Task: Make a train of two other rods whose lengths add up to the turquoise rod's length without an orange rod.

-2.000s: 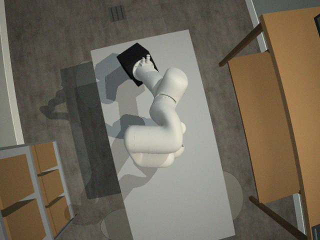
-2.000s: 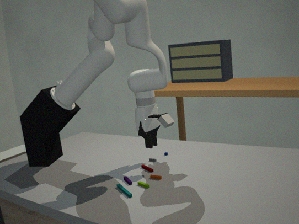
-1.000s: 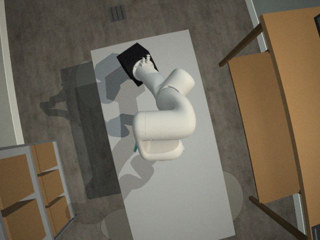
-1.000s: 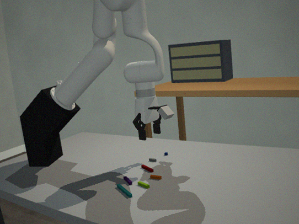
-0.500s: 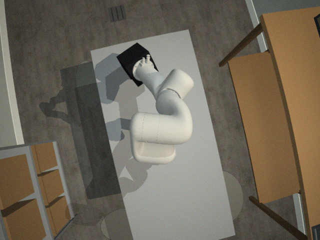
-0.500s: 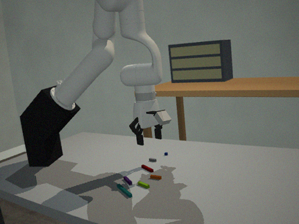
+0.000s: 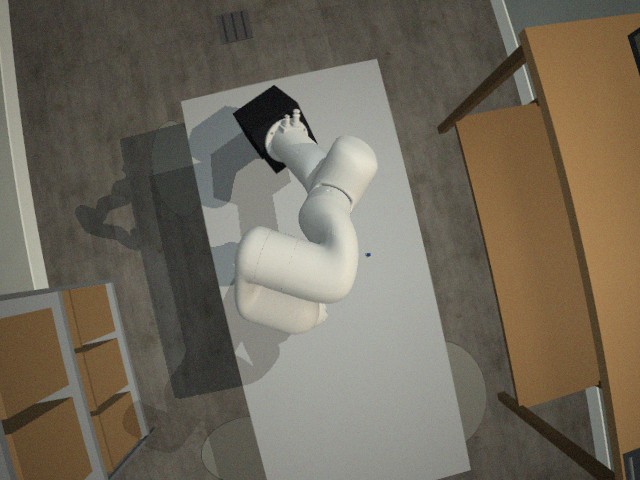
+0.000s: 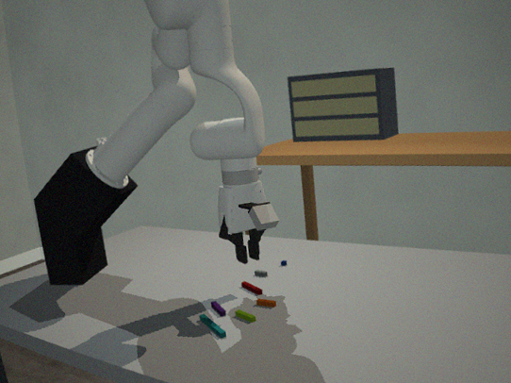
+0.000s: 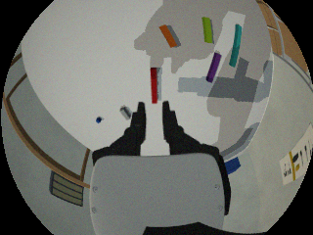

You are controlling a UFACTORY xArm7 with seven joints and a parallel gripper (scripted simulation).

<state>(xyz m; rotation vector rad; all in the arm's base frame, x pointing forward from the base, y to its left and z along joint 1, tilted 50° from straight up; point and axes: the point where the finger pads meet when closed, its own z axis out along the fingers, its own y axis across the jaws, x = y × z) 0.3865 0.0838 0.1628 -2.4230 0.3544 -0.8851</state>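
The red rod is 80 mm below my hand. From my hand the other things lie so: purple rod 110 mm to the right, 80 mm below, 40 mm ahead; orange rod 90 mm ahead, 80 mm below, 30 mm to the right; grey rod 80 mm below, 70 mm to the left, 60 mm behind.
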